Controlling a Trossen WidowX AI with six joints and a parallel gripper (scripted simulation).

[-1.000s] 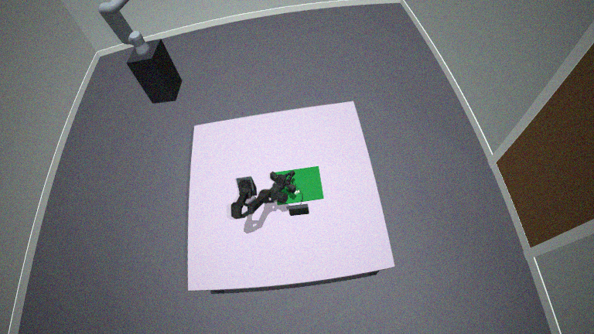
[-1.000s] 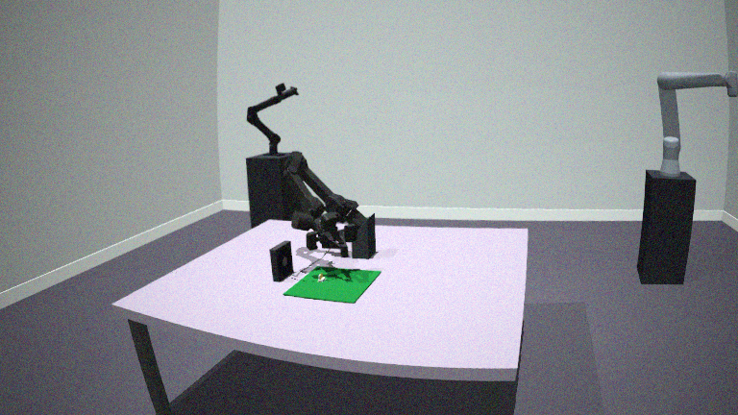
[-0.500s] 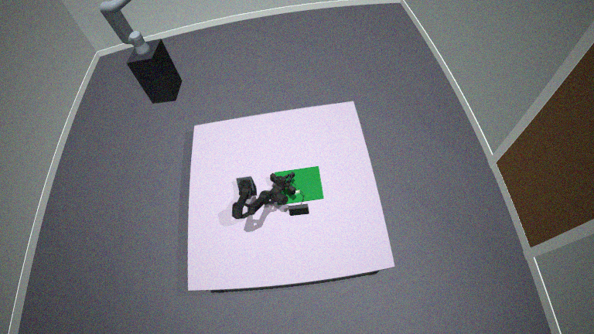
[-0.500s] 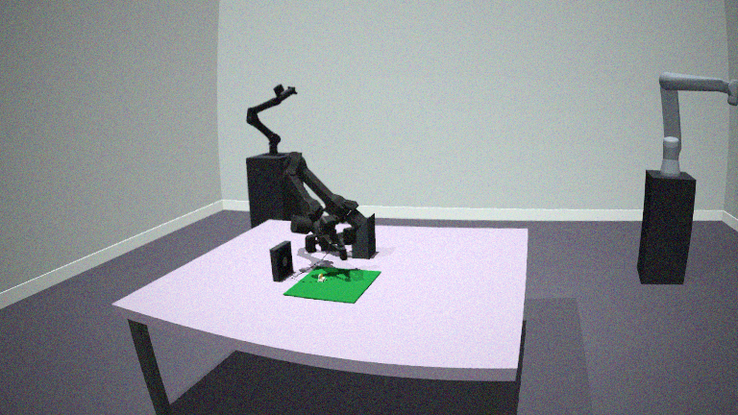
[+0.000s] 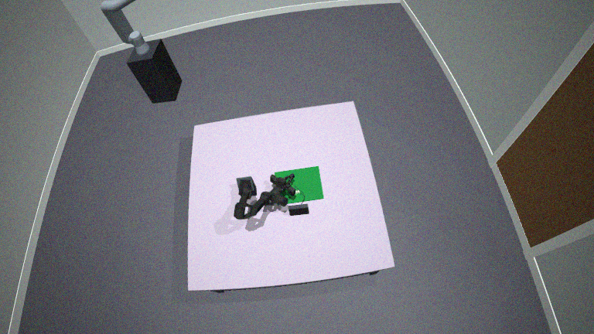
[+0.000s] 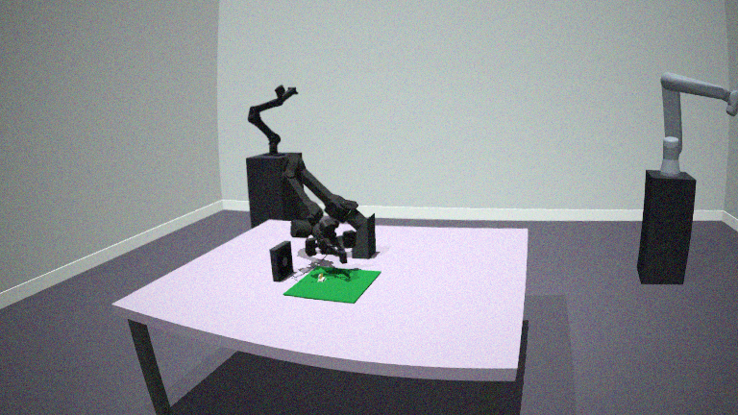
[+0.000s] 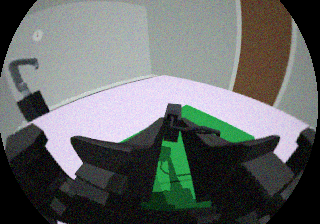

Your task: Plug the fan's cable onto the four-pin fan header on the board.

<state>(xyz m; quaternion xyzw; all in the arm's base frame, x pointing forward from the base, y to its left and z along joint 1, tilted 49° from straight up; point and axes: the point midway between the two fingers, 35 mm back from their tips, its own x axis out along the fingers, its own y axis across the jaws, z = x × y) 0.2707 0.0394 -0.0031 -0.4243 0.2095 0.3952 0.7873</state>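
Right now my gripper tip is 11 cm above the green board, 4 cm short of it and 2 cm to the left of it. Round my gripper tip: four-pin header: 10 cm below, 7 cm to the right, 3 cm ahead; then dark plug: 1 cm to the left, 1 cm below, 1 cm ahead; then black fan: 21 cm to the right, 5 cm ahead, 4 cm below.
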